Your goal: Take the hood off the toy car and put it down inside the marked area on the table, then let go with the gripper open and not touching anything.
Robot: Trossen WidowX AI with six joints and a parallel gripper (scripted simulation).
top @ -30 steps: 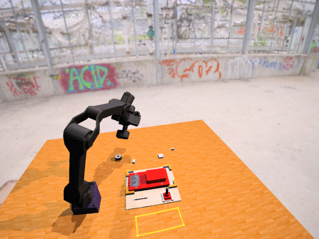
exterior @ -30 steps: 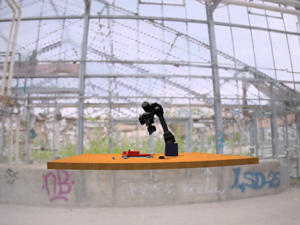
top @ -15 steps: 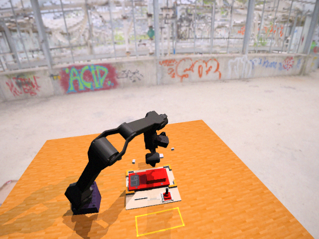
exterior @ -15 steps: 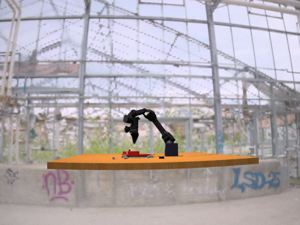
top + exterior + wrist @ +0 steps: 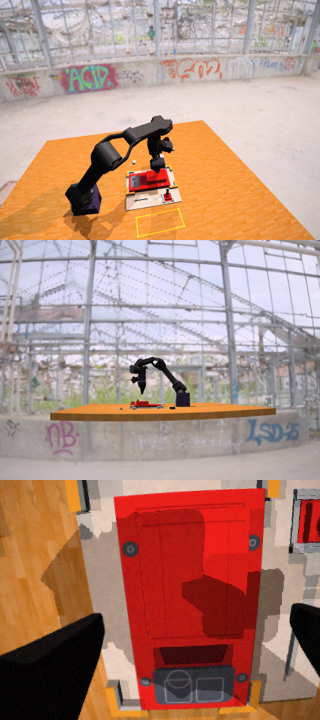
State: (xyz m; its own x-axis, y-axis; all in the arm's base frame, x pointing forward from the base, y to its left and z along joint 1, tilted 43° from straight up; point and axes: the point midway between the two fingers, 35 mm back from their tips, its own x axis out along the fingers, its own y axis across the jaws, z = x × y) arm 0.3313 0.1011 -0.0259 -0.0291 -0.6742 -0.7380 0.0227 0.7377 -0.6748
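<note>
The red hood lies 6 cm below my gripper tip. Round my gripper tip: black wheel: 22 cm to the left, 20 cm behind, 9 cm below.
</note>
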